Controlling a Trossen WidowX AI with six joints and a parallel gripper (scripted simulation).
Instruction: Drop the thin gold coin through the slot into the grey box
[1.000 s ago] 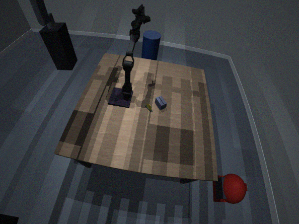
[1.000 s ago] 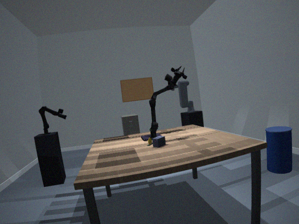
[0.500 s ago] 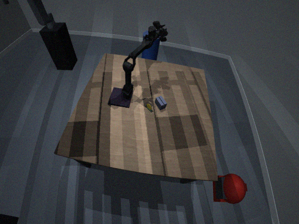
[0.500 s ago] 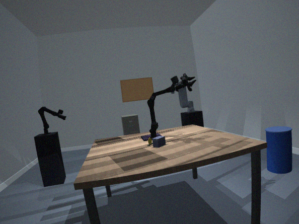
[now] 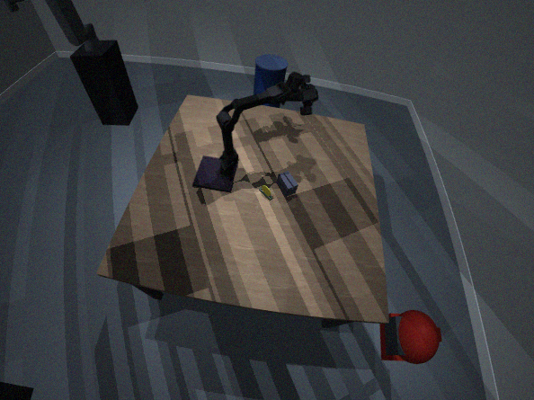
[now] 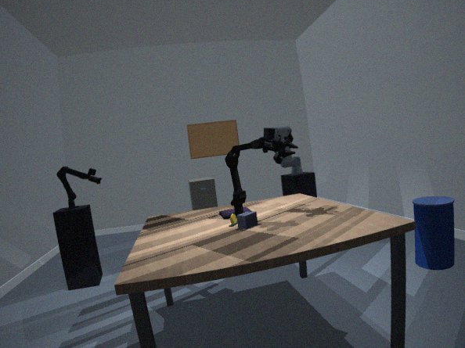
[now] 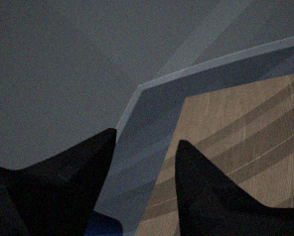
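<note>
Now: gripper tip 360 mm above the gold coin, 340 mm to the left of it and 220 mm past it.
</note>
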